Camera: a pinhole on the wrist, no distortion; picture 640 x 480 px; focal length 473.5 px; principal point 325.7 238.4 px. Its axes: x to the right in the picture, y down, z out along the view. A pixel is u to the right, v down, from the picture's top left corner.
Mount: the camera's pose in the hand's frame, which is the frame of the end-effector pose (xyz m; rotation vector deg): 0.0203 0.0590 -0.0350 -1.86 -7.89 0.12
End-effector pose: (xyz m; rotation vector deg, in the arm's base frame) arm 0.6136 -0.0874 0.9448 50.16 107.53 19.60
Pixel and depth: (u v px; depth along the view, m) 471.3 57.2 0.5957
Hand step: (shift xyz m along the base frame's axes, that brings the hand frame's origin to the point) 0.4220 -0.1027 -0.4391
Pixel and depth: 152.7 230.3 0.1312
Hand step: 0.1138 -0.0017 0.0245
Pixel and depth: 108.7 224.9 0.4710
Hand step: 0.4393 -0.1961 0.0211
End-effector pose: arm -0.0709 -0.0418 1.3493 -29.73 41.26 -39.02
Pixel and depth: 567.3 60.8 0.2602
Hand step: 0.2336 -0.0550 0.1276
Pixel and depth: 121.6 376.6 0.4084
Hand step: 0.2069 0.3452 0.1870
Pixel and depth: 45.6 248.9 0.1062
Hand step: 0.0383 0.0957 0.0222
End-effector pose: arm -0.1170 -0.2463 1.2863 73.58 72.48 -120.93
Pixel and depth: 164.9 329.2 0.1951
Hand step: 0.0306 -0.1878 0.0364
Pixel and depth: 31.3 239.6 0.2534
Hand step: 0.0338 -0.2212 0.1458
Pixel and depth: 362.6 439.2 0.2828
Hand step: -0.0001 -0.3036 -0.0527
